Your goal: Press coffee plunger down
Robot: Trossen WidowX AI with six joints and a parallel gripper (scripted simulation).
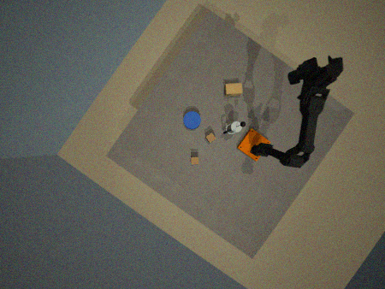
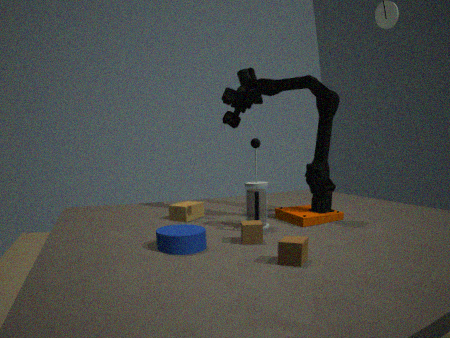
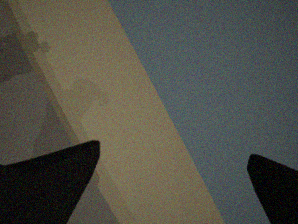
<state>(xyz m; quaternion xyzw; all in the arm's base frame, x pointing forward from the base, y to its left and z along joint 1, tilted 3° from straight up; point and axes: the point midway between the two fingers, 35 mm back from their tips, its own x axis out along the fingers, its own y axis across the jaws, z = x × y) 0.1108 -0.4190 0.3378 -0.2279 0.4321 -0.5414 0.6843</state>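
The coffee press is 13 cm ahead of my gripper tip, 40 cm to the left of it and 25 cm below it. From my gripper tip the other things lie so: tan box 25 cm ahead, 15 cm to the left, 35 cm below.
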